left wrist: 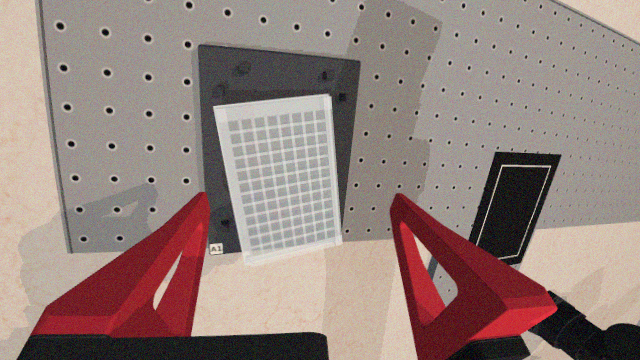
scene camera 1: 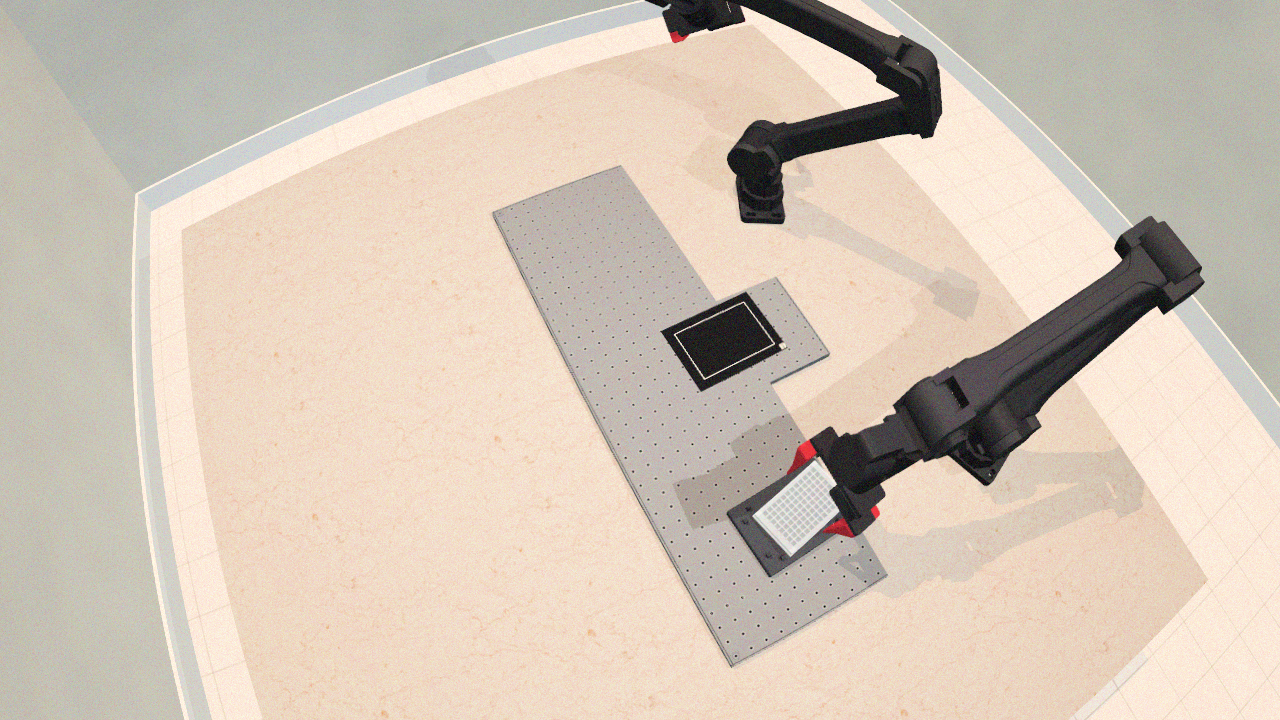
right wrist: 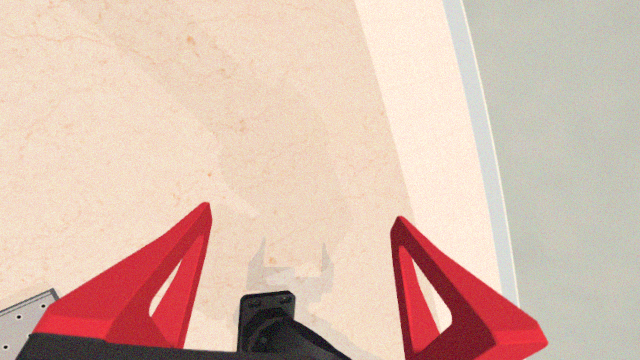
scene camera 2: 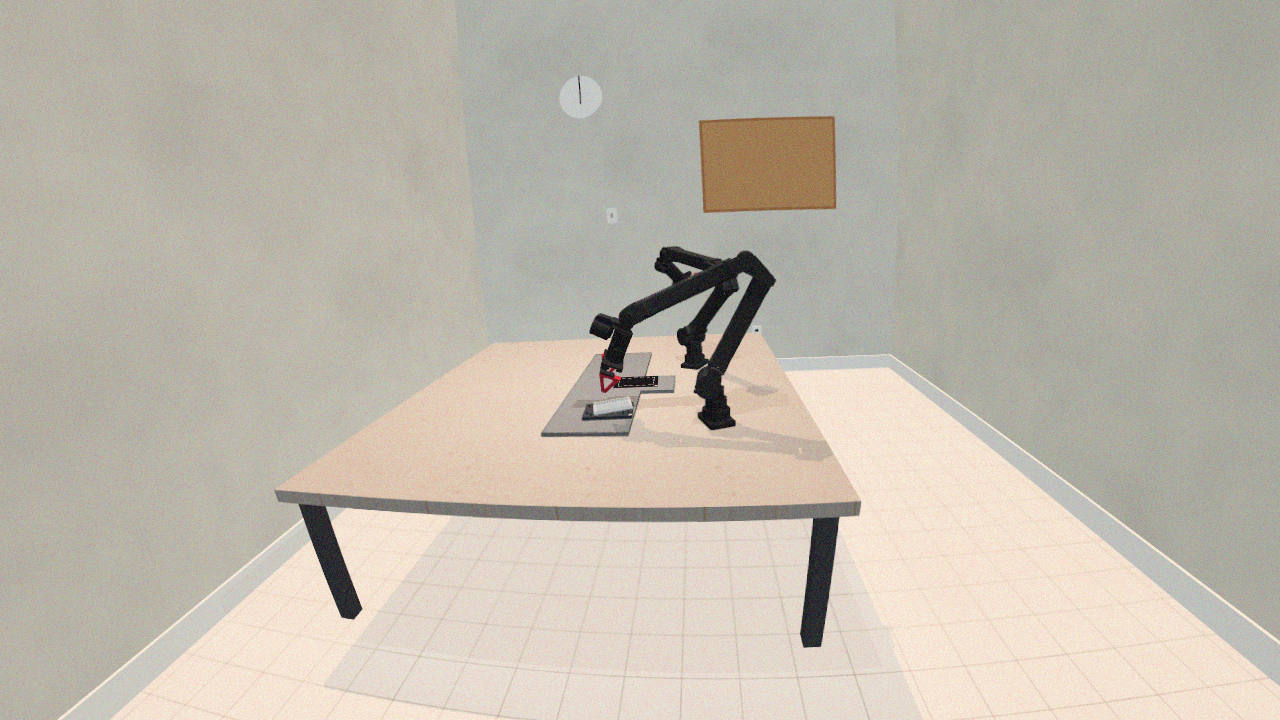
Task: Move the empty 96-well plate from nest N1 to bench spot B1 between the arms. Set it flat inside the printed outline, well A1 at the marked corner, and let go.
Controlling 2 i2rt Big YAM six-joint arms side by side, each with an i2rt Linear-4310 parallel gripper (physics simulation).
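Where they show: left gripper, fingertip midpoint: (left wrist: 303, 201) (scene camera 1: 807, 501) (scene camera 2: 604, 384); right gripper, fingertip midpoint: (scene camera 1: 711, 24) (right wrist: 304, 217); left arm's base, link origin: (scene camera 1: 973, 449) (scene camera 2: 716, 421); right arm's base, link origin: (scene camera 1: 759, 201) (right wrist: 264, 329) (scene camera 2: 694, 365).
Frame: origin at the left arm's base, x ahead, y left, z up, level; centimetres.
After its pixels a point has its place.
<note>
The white 96-well plate (scene camera 1: 794, 514) {x 31.6, y -17.9, z 4.2 cm} (scene camera 2: 613, 406) {x 29.7, y -15.6, z 4.1 cm} (left wrist: 285, 175) {x 30.5, y -17.6, z 4.3 cm} sits askew and tilted in the dark nest N1 (scene camera 1: 759, 540) {x 37.5, y -19.3, z 2.5 cm} (left wrist: 280, 70) {x 37.8, y -19.4, z 2.5 cm}, its end on the A1 label's side raised and overhanging the nest's edge. My left gripper (scene camera 1: 807, 502) {x 31.8, y -17.3, z 11.6 cm} (scene camera 2: 608, 382) {x 31.8, y -17.3, z 11.6 cm} (left wrist: 303, 201) {x 31.8, y -17.3, z 11.6 cm} is open above the plate, one finger out past each long side, touching nothing. Bench spot B1 is a black pad (scene camera 1: 723, 340) {x 15.0, y -45.7, z 1.5 cm} (scene camera 2: 637, 381) {x 14.2, y -45.6, z 1.5 cm} (left wrist: 515, 210) {x 15.1, y -46.4, z 1.5 cm} with a white outline and a small pale tag (scene camera 1: 783, 345) {x 8.7, y -37.7, z 1.5 cm} at one corner. My right gripper (right wrist: 304, 217) {x -24.4, y -83.1, z 28.9 cm} is open and empty, far from the plate; scene camera 1 shows part of it at the top edge.
A grey perforated board (scene camera 1: 581, 259) {x 19.2, y -74.7, z 1.3 cm} (left wrist: 130, 90) {x 38.7, y -9.1, z 1.3 cm} carries the nest and the pad. The A1 label (left wrist: 216, 248) {x 25.4, y -10.7, z 2.5 cm} is at the nest's corner. The right arm's base (scene camera 1: 760, 201) {x -12.3, y -59.2, z 4.2 cm} stands on the table (scene camera 1: 358, 358) {x 60.5, y -89.9, z 0.0 cm} beyond the pad.
</note>
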